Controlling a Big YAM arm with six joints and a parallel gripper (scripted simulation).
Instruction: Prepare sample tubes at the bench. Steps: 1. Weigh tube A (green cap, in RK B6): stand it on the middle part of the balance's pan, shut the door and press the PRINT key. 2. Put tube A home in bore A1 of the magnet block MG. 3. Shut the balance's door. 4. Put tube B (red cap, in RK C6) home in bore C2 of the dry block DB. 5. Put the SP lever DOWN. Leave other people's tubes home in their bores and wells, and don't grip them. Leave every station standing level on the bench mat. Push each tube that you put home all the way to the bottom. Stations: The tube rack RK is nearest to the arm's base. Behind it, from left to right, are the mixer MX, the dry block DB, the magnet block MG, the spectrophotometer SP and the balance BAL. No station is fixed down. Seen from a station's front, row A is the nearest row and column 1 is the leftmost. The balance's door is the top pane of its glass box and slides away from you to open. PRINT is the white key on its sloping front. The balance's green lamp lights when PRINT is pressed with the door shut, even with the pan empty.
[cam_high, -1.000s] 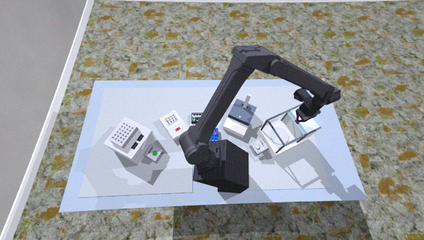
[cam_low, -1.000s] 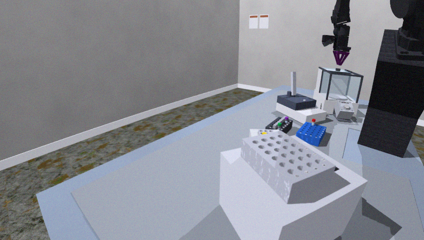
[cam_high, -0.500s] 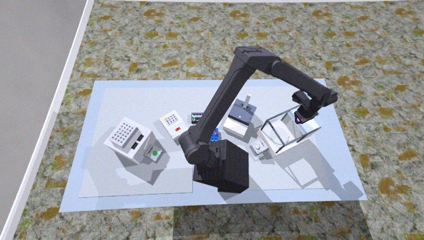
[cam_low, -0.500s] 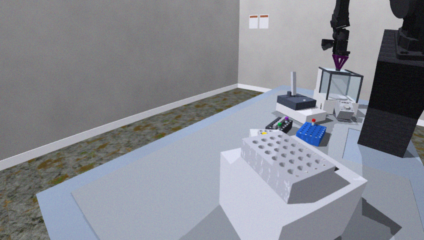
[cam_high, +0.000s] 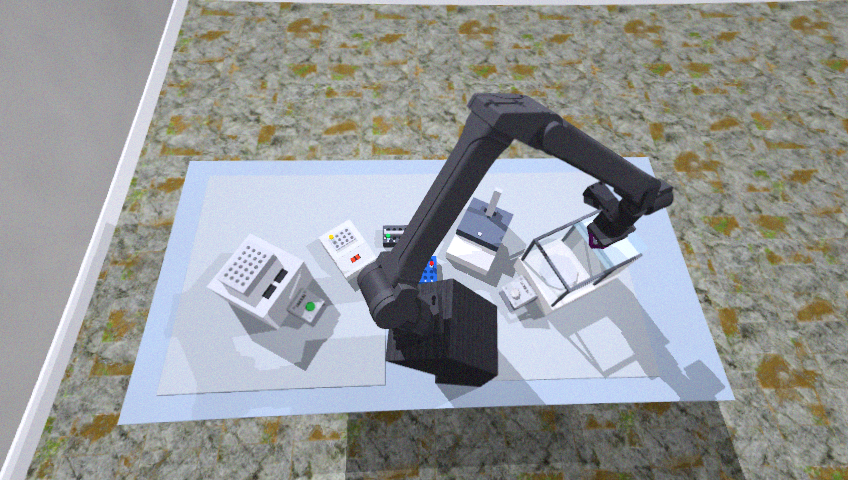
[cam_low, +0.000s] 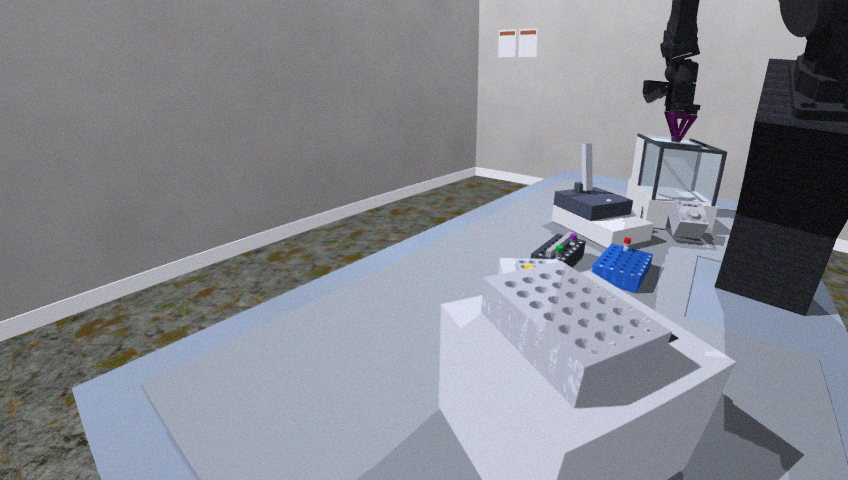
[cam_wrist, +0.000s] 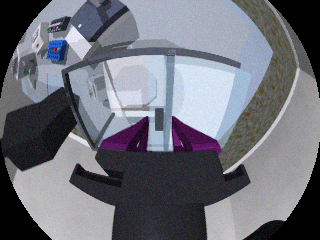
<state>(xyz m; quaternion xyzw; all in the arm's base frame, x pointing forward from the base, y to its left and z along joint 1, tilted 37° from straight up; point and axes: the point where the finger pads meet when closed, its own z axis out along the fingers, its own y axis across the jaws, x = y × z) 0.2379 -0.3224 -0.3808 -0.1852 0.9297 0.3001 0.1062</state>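
My hand is 2 cm to the left of the balance door, 1 cm short of it and 1 cm above it. Also, from my hand: white print key: 19 cm to the left, 15 cm below, 8 cm behind; SP lever: 24 cm to the left, 18 cm ahead, 8 cm below; round pan: 14 cm below, 6 cm to the left, 2 cm behind.
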